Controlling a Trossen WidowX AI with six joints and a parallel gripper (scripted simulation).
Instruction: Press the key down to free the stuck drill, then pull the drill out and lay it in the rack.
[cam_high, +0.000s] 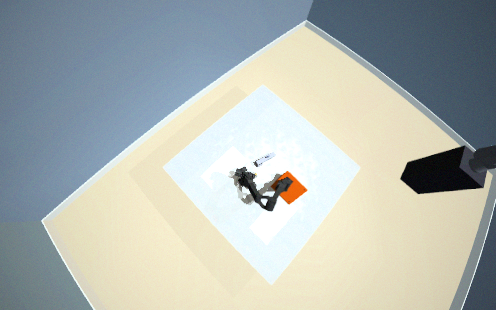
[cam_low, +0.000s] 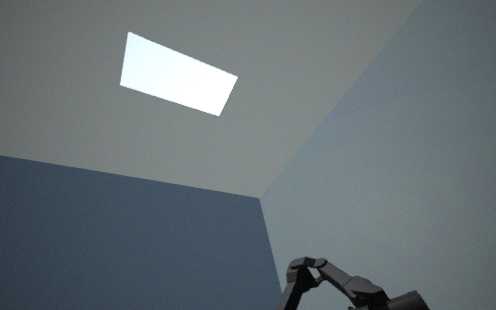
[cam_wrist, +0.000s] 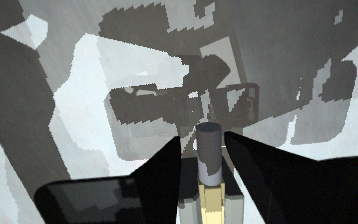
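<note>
Now: gripper tip 1 cm past the drill, 4 cm to the left of it and 4 cm below it. From my gripper tip the other things lie so: grey ribbed block: 2 cm behind, 5 cm to the right, 1 cm above.
</note>
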